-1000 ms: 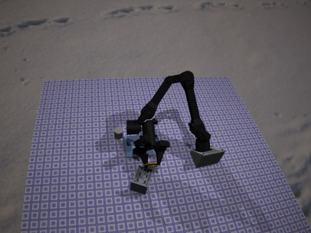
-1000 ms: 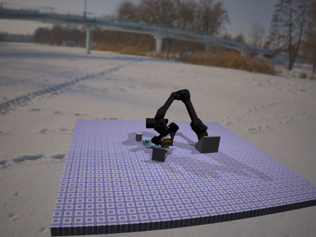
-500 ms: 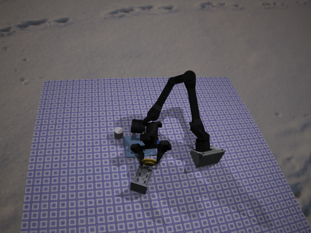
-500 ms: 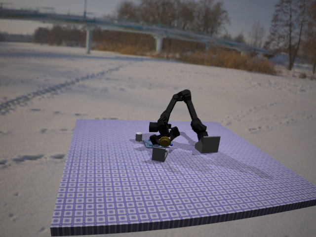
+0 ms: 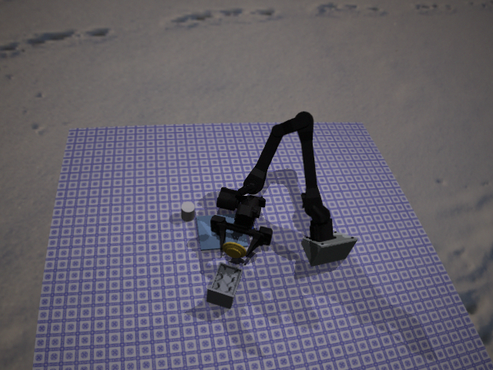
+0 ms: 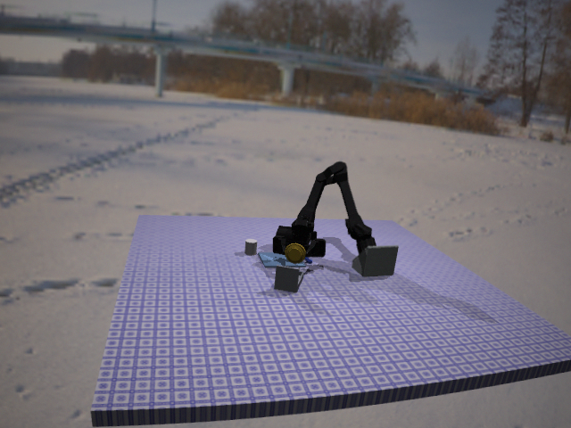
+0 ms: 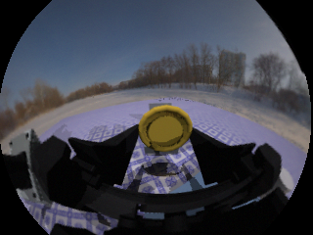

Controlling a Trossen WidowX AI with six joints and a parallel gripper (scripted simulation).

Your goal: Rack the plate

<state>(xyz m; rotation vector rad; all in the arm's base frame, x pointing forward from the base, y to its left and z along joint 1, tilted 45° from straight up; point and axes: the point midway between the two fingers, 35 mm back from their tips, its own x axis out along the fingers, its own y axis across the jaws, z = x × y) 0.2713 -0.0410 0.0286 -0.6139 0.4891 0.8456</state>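
Right now the grey dish rack is 4 cm ahead of my gripper tip, 6 cm to the left of it and 5 cm below it. The rest, counted from my gripper tip: blue spoon: 11 cm behind, 11 cm to the right, 7 cm below; then light blue mat: 1 cm behind, 13 cm to the right, 7 cm below; then yellow plate: 1 cm to the right.
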